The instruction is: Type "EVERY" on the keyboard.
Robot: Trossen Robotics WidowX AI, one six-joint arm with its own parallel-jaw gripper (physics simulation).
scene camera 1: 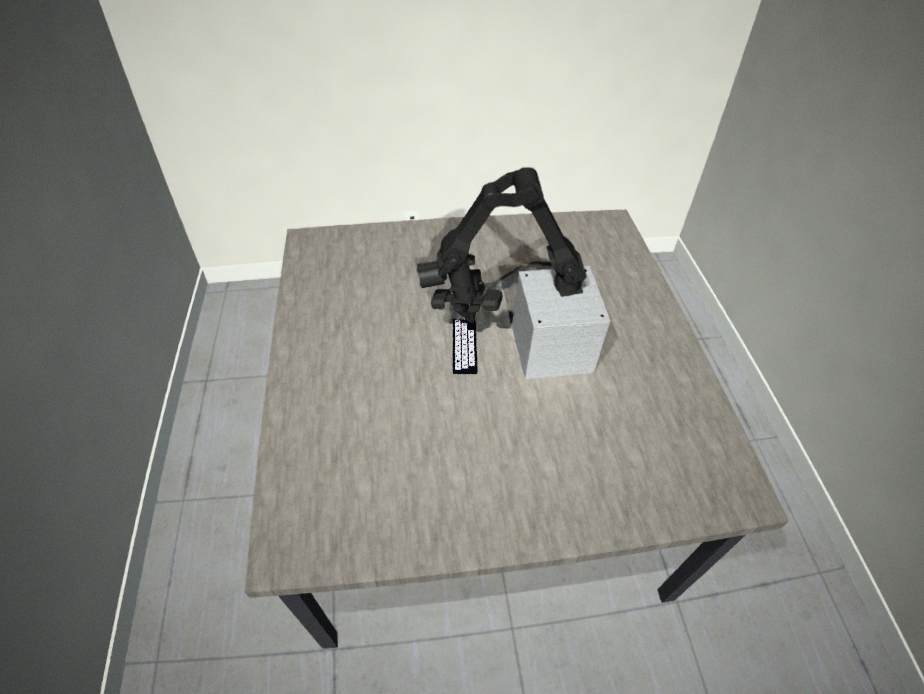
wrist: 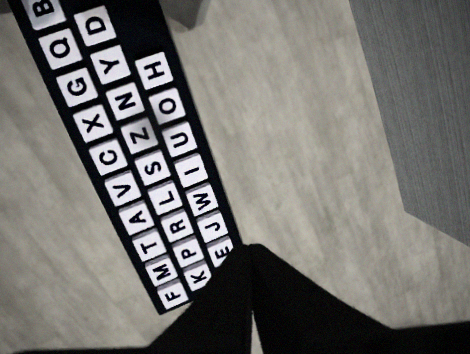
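Where they show: gripper, fingertip midpoint: (scene camera 1: 472, 322) (wrist: 247, 257); arm's base, link origin: (scene camera 1: 568, 286).
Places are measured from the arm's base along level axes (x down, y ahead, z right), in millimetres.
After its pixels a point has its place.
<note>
The black keyboard (scene camera 1: 464, 369) @[z -50, x 212, y 297 mm] (wrist: 165, 306) @[z -43, x 207, y 322 mm] with white letter keys lies on the table. In the wrist view the E key (wrist: 221, 253) @[z -34, x 207, y 273 mm] is partly hidden by the fingers, at the near end of the row with J, W and I. The R key (wrist: 177, 227) @[z -2, x 207, y 284 mm], the V key (wrist: 122, 188) @[z 37, x 207, y 295 mm] and the Y key (wrist: 110, 65) @[z 93, x 207, y 261 mm] show in full. My gripper (wrist: 247, 257) @[z 24, x 104, y 258 mm] is shut and empty. Its tips appear over the keyboard's edge right beside the E key; whether they touch it I cannot tell. In the scene view the arm's end covers the keyboard's far end.
A light grey block (scene camera 1: 563, 347) @[z -127, x 97, y 46 mm] (wrist: 420, 115) @[z -22, x 183, y 126 mm] carries the arm's base and stands on the table (scene camera 1: 463, 478) @[z -375, x 223, y 383 mm] to the right of the keyboard. A small dark shape (scene camera 1: 505, 319) shows between the arm's end and the block. The table's back edge is near the wall.
</note>
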